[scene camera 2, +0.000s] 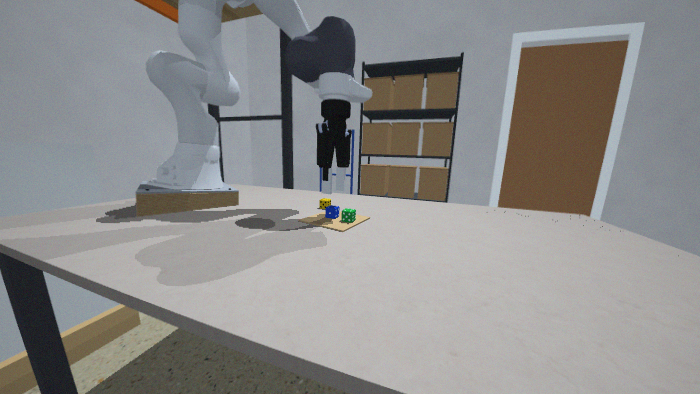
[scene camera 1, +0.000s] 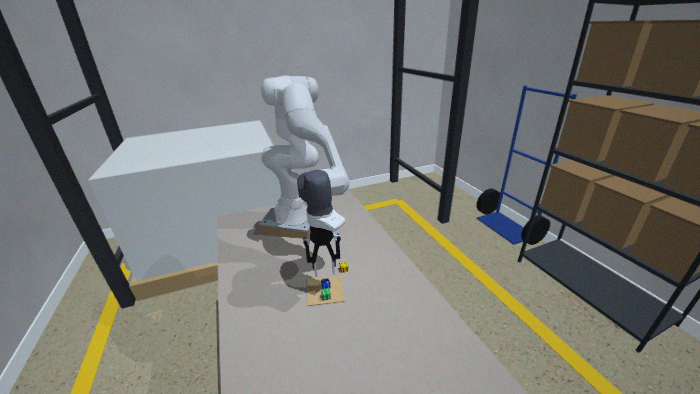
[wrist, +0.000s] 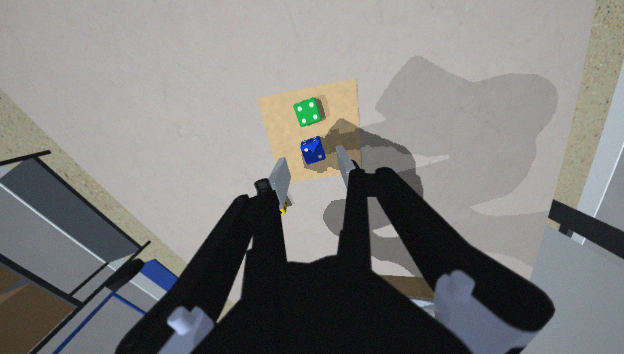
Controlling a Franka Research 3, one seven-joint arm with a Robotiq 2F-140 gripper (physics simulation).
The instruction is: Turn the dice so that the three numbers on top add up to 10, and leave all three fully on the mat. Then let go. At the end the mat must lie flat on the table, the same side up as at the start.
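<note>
The blue die (scene camera 1: 326,284) (scene camera 2: 332,212) (wrist: 313,151) is on the wooden mat (scene camera 1: 315,299) (scene camera 2: 342,228) (wrist: 342,95), near its robot-side edge; its top seems to show two pips, partly shaded. The green die (scene camera 1: 326,294) (scene camera 2: 349,215) (wrist: 307,112) stands on the mat beside it, four pips on top. The yellow die (scene camera 1: 344,267) (scene camera 2: 325,203) (wrist: 283,209) lies on the table off the mat, mostly hidden by a finger in the wrist view; its top number is not readable. My gripper (scene camera 1: 325,273) (scene camera 2: 333,190) (wrist: 312,162) is partly open and empty, above the blue die, fingers apart from it.
The mat lies flat on the table (scene camera 1: 350,350) (scene camera 2: 450,280) (wrist: 175,75). The robot base (scene camera 1: 290,220) (scene camera 2: 185,175) stands behind the dice. A large white block (scene camera 1: 170,210) is beside the table, and a shelf rack (scene camera 1: 564,117) (scene camera 2: 407,114) stands farther off.
</note>
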